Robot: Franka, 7 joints.
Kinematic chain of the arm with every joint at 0, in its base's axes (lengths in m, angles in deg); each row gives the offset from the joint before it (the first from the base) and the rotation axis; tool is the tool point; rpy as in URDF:
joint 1: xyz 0 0 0.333 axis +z
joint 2: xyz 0 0 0 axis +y
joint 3: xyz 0 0 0.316 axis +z
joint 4: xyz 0.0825 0 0 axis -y
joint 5: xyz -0.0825 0 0.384 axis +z
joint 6: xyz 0 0 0 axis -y
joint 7: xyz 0.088 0 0 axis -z
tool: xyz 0 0 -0.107 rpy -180 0 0
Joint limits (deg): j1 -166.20..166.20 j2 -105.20..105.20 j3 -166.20..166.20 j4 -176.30..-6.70 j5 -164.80..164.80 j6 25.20..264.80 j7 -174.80..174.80
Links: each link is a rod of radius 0.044 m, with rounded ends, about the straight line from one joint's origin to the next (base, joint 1, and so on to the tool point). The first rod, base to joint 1, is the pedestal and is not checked.
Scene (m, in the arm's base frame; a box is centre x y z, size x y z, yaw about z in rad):
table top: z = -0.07
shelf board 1: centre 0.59 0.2 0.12 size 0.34 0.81 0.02 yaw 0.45
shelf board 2: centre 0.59 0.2 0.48 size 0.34 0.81 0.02 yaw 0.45
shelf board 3: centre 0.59 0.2 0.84 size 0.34 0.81 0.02 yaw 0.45
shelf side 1: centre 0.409 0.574 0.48 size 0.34 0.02 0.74 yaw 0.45
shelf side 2: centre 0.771 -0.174 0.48 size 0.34 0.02 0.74 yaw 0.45
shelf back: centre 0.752 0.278 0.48 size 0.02 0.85 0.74 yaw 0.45
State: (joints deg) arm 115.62 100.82 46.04 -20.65 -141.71 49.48 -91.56
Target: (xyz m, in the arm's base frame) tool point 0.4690 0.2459 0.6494
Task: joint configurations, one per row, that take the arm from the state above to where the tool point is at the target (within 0.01 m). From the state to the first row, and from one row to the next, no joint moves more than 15 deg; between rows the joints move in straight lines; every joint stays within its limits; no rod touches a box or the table.
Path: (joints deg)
1: 111.02 87.43 46.43 -29.41 -142.30 48.77 -90.70
2: 106.42 74.04 46.83 -38.16 -142.89 48.05 -89.83
3: 101.81 60.65 47.22 -46.92 -143.47 47.34 -88.97
4: 97.21 47.26 47.61 -55.68 -144.06 46.63 -88.10
5: 92.61 33.87 48.00 -64.43 -144.65 45.92 -87.24
6: 88.01 20.48 48.40 -73.19 -145.24 45.20 -86.37
7: 81.08 11.84 38.52 -82.95 -130.86 41.20 -87.41
8: 74.15 3.19 28.64 -92.71 -116.49 37.20 -88.45
9: 67.22 -5.45 18.76 -102.47 -102.12 33.20 -89.48
10: 60.30 -14.10 8.88 -112.23 -87.75 29.20 -90.52
11: 53.37 -22.74 -0.99 -121.99 -73.38 25.20 -91.56
12: 52.39 -8.53 -4.81 -108.24 -81.10 25.20 -91.56
13: 51.41 5.68 -8.62 -94.49 -88.82 25.20 -91.56
14: 50.43 19.90 -12.44 -80.75 -96.54 25.20 -91.56

